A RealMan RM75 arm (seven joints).
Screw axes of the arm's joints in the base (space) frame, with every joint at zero. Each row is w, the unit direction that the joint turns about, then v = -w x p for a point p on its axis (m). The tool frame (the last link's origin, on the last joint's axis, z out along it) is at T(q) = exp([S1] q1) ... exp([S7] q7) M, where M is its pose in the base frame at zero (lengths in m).
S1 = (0, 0, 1, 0, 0, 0)
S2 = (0, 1, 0, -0.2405, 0, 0)
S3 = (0, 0, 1, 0, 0, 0)
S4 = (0, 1, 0, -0.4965, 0, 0)
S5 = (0, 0, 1, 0, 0, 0)
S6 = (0, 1, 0, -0.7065, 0, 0)
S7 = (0, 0, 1, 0, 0, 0)
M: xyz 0 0 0.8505 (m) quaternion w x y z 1 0 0 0
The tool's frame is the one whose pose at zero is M.
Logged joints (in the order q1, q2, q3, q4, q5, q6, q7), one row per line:
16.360 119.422 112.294 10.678 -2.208 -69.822 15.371
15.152 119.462 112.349 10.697 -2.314 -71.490 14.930
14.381 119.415 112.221 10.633 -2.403 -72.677 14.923
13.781 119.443 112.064 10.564 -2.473 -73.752 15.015
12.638 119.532 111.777 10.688 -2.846 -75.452 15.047
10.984 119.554 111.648 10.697 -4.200 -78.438 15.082
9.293 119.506 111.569 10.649 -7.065 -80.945 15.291
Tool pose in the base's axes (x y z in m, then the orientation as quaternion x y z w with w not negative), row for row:
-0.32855 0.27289 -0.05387 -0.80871 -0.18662 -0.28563 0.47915
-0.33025 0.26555 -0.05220 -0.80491 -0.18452 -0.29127 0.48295
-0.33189 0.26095 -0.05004 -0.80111 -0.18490 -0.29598 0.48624
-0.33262 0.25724 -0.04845 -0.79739 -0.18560 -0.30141 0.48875
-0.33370 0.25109 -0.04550 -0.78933 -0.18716 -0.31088 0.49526
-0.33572 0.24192 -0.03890 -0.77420 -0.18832 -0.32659 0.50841
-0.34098 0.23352 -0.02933 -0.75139 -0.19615 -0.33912 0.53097
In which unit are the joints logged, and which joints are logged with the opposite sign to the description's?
The joints are logged in degrees. Opposite sign: q1, q2, q6, q7.
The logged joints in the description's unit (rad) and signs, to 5 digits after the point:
-0.28554 -2.08431 1.95990 0.18637 -0.03854 1.21862 -0.26827
-0.26445 -2.08501 1.96086 0.18670 -0.04039 1.24774 -0.26058
-0.25100 -2.08418 1.95863 0.18558 -0.04194 1.26845 -0.26046
-0.24052 -2.08467 1.95589 0.18438 -0.04316 1.28722 -0.26206
-0.22057 -2.08623 1.95088 0.18654 -0.04967 1.31689 -0.26262
-0.19171 -2.08661 1.94863 0.18670 -0.07330 1.36900 -0.26323
-0.16219 -2.08577 1.94725 0.18586 -0.12331 1.41276 -0.26688

